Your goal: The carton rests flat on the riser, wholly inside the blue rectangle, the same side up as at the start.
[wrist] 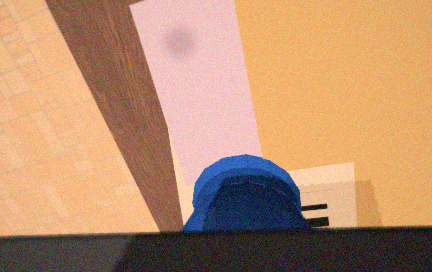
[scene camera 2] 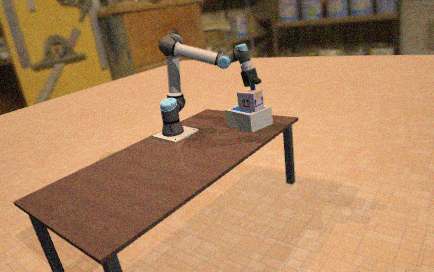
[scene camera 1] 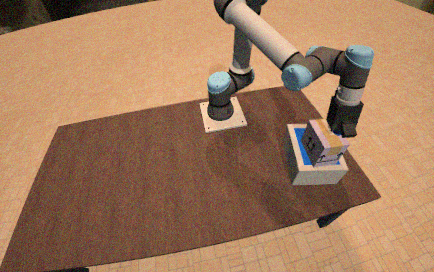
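Pixels of known places: end effector, tool point: [wrist: 237, 176] [scene camera 2: 254, 91] [scene camera 1: 336, 134]; arm's base, origin of the base link: [scene camera 2: 173, 132] [scene camera 1: 220, 111].
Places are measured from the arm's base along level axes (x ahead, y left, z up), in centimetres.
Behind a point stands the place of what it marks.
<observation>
The carton [scene camera 1: 327, 142] @(x 43.2, y 37.9, z 22.3 cm) [scene camera 2: 249, 101] @(x 42.0, y 35.5, z 17.0 cm) is pinkish-lilac, with orange tape on its upward side and black arrows on its sides. It is over the riser [scene camera 1: 317, 176] @(x 47.1, y 38.9, z 5.2 cm) [scene camera 2: 245, 121] @(x 41.8, y 30.2, z 4.9 cm) and looks slightly tilted; whether its whole bottom touches the riser cannot be told. The blue rectangle [scene camera 1: 300, 139] @(x 31.3, y 34.7, z 10.0 cm) [scene camera 2: 236, 109] @(x 29.0, y 35.2, z 9.9 cm) shows at the carton's left and front; its far side is hidden. My suction gripper [scene camera 1: 338, 133] [scene camera 2: 253, 88] [wrist: 245, 192] is on the carton's top near one end, shut on it, with its blue cup pressed against the label. In the wrist view, the carton's pink edge overlaps the riser's rim.
The brown table [scene camera 1: 150, 170] @(x 37.0, y -33.9, z -2.1 cm) [scene camera 2: 125, 185] @(x 40.1, y -56.9, z -2.1 cm) bears the arm's white base plate [scene camera 1: 226, 123] @(x 9.5, y 3.1, z -0.5 cm) [scene camera 2: 187, 133] @(x 10.4, y 4.8, z -0.6 cm) near its back edge. The riser stands near the table's right end. Shelves with cans [scene camera 2: 312, 9] stand in the background.
</observation>
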